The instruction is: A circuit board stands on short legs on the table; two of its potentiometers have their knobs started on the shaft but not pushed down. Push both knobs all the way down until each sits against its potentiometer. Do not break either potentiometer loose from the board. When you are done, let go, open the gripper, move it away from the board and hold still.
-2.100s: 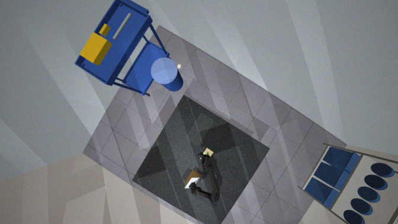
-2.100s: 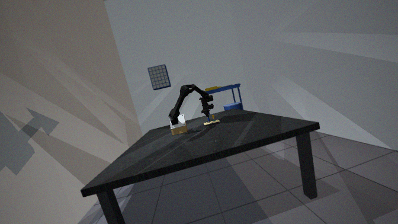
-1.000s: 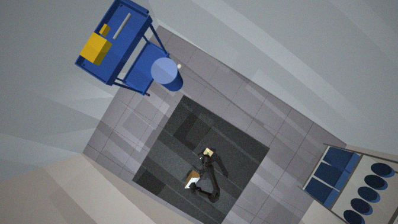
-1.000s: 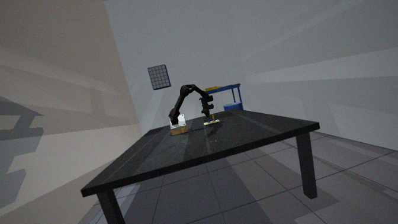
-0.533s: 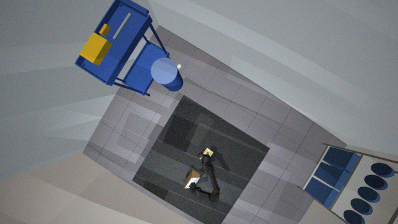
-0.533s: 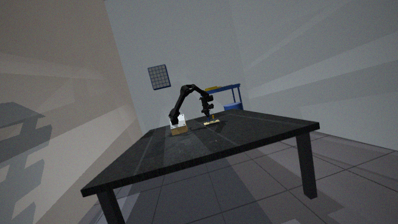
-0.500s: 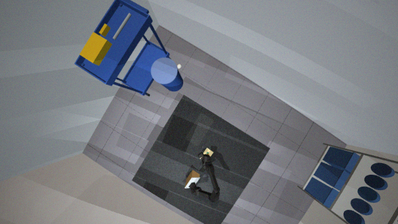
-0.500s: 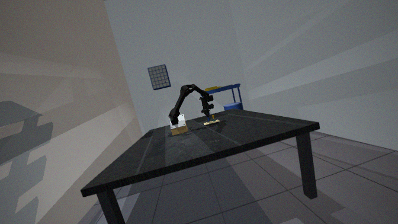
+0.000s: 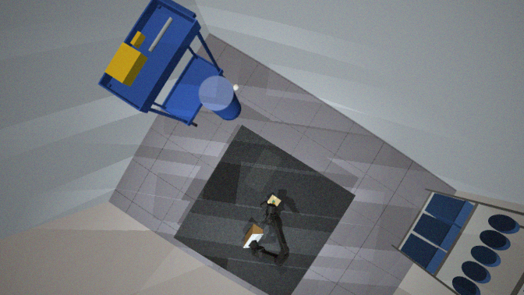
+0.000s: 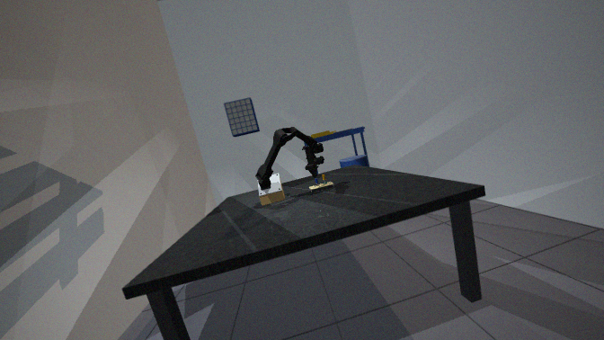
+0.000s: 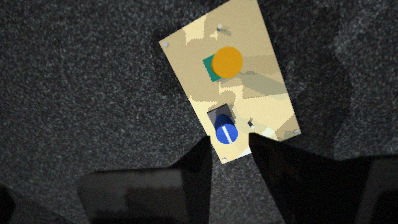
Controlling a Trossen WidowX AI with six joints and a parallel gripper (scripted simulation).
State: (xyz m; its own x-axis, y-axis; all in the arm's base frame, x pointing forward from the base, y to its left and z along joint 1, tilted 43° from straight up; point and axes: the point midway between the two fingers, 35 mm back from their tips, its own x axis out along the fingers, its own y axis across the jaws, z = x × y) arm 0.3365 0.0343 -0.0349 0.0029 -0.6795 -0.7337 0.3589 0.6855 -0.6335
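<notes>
The orange knob is 5 cm ahead of my gripper tip, 2 cm to the right of it and 1 cm below it. Round my gripper tip: blue knob: 2 cm below.
</notes>
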